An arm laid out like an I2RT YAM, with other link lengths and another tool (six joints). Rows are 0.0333 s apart.
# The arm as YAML. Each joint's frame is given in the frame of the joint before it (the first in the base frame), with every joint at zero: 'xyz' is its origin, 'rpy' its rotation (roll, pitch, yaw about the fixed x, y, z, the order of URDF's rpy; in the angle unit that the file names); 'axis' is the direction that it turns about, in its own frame. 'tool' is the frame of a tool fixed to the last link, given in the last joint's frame.
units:
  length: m
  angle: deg
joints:
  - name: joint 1
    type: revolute
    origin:
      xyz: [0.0, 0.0, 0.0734]
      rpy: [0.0, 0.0, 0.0]
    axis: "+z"
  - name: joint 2
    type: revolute
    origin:
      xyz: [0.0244, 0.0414, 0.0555]
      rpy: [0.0, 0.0, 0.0]
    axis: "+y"
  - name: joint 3
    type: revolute
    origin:
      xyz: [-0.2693, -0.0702, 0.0]
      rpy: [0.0, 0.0, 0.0]
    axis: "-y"
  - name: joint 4
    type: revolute
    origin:
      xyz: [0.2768, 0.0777, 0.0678]
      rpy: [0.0, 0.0, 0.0]
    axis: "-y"
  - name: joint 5
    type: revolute
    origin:
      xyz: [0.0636, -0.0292, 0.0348]
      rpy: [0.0, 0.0, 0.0]
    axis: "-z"
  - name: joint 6
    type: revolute
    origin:
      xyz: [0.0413, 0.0, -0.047]
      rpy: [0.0, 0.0, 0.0]
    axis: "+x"
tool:
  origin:
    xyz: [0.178, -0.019, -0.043]
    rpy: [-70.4, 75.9, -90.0]
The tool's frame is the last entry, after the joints.
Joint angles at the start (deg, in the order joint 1, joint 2, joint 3, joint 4, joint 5, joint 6):
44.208, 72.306, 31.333, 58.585, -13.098, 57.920
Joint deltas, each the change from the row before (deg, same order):
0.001, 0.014, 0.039, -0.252, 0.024, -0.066
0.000, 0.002, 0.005, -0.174, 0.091, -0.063
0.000, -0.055, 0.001, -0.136, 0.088, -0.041
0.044, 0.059, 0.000, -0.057, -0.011, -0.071
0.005, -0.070, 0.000, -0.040, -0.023, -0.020
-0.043, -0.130, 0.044, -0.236, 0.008, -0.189
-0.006, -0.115, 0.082, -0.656, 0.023, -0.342
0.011, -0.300, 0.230, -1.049, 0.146, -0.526
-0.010, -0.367, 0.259, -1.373, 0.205, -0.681
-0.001, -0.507, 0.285, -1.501, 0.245, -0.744
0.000, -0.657, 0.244, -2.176, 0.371, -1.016
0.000, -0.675, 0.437, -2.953, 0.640, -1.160
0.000, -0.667, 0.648, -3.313, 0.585, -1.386
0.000, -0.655, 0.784, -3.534, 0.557, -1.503
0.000, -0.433, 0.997, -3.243, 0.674, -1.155
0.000, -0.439, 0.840, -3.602, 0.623, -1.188
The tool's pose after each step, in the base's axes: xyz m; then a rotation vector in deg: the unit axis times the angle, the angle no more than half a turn. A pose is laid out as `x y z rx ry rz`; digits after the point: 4 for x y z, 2 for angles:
0.2709 0.3960 0.2875 -0.36 93.01 67.57
0.2713 0.3959 0.2867 -0.30 93.15 67.40
0.2716 0.3956 0.2865 -0.24 93.21 67.28
0.2715 0.3960 0.2858 -0.33 93.30 67.22
0.2712 0.3959 0.2861 -0.37 93.27 67.23
0.2716 0.3955 0.2863 -0.43 93.23 67.02
0.2720 0.3955 0.2847 -0.61 93.55 66.53
0.2729 0.3952 0.2840 -0.79 93.83 65.83
0.2741 0.3946 0.2824 -1.00 94.27 64.85
0.2752 0.3937 0.2816 -1.22 94.63 63.83
0.2766 0.3922 0.2782 -1.52 95.43 62.28
0.2791 0.3902 0.2730 -1.72 96.71 60.19
0.2815 0.3882 0.2678 -2.17 98.03 57.88
0.2838 0.3860 0.2626 -2.80 99.38 55.43
0.2865 0.3840 0.2594 -3.13 100.58 53.29
0.2883 0.3813 0.2530 -3.64 102.25 50.89

